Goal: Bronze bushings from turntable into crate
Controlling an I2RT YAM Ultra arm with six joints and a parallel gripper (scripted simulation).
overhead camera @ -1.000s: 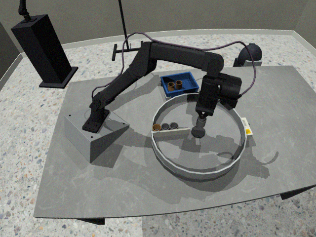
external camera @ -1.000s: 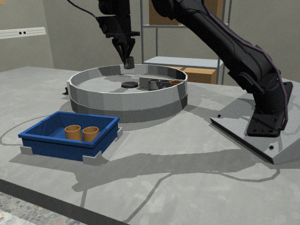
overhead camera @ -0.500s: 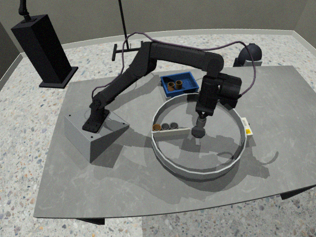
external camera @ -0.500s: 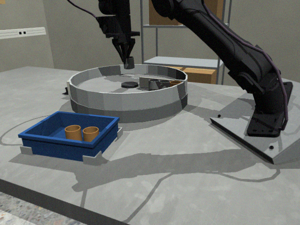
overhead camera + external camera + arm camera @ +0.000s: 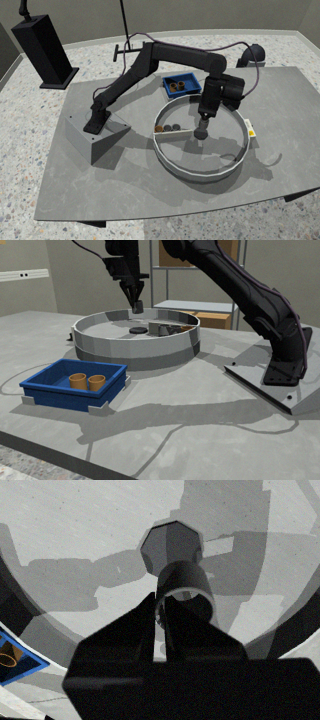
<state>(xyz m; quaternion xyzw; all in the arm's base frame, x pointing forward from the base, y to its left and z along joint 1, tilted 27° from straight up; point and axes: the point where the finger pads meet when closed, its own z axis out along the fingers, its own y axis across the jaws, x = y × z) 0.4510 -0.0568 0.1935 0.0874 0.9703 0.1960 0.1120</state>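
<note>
The turntable lies 10 mm to the right of my hand and 100 mm below it. Also, from my hand: blue crate: 120 mm behind, 320 mm to the left, 130 mm below.
</note>
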